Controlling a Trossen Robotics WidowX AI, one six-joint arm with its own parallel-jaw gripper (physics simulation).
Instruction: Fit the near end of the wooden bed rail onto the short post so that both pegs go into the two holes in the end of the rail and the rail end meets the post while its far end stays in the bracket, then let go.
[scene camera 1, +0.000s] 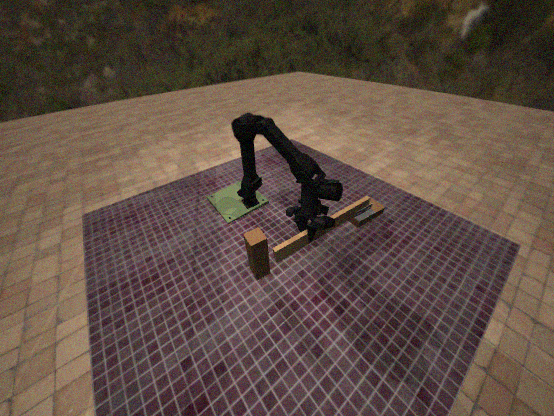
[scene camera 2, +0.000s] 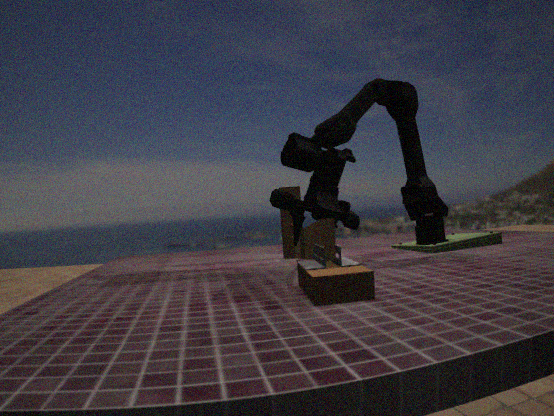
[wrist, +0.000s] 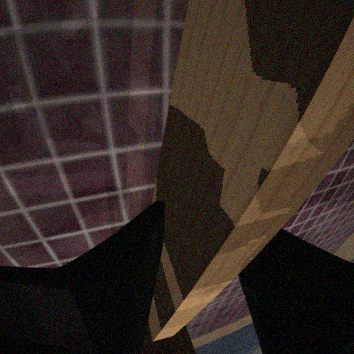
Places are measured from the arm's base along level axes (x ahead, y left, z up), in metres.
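Where they show: gripper, fingertip midpoint: (scene camera 1: 307, 239) (scene camera 2: 302, 247) (wrist: 194, 209); arm's base, origin of the base link: (scene camera 1: 250, 202) (scene camera 2: 432, 242).
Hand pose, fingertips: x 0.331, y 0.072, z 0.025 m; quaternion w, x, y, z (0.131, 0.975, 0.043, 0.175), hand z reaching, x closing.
Things, the pixels of their top centre, and the offset from my fingertips. "spot": a spot on its surface instead. Level surfaces: height alone.
- wooden rail, middle of its top: (scene camera 2: 307, 217) (scene camera 1: 327, 216) 0.004 m back, 0.087 m left, 0.063 m up
- low wooden block, middle of its top: (scene camera 2: 330, 266) (scene camera 1: 365, 209) 0.002 m back, 0.309 m left, 0.005 m down
- short upright post, surface spot: (scene camera 2: 287, 240) spot: 0.016 m ahead, 0.171 m right, 0.006 m up
- tiled purple mat, its level: 0.041 m down
The wooden rail (scene camera 1: 286, 250) (scene camera 2: 320, 235) (wrist: 310, 150) slants across the mat. Its far end is at the metal bracket on a low wooden block (scene camera 1: 378, 208) (scene camera 2: 345, 287); exact seating cannot be told. Its near end is beside the short upright post (scene camera 1: 257, 255) (scene camera 2: 287, 240), with a small gap in scene camera 1. The pegs and end holes do not show. My gripper (scene camera 1: 311, 231) (scene camera 2: 312, 232) (wrist: 194, 209) points down over the rail, nearer its middle than its ends, and is shut on it, one finger at each side face. The far finger's tip is hidden behind the rail in scene camera 2.
The arm's base stands on a green plate (scene camera 1: 227, 204) (scene camera 2: 470, 241) on the tiled purple mat (scene camera 1: 175, 325) (scene camera 2: 175, 350). The post rises higher than the rail at its near end. Pale paving surrounds the mat.
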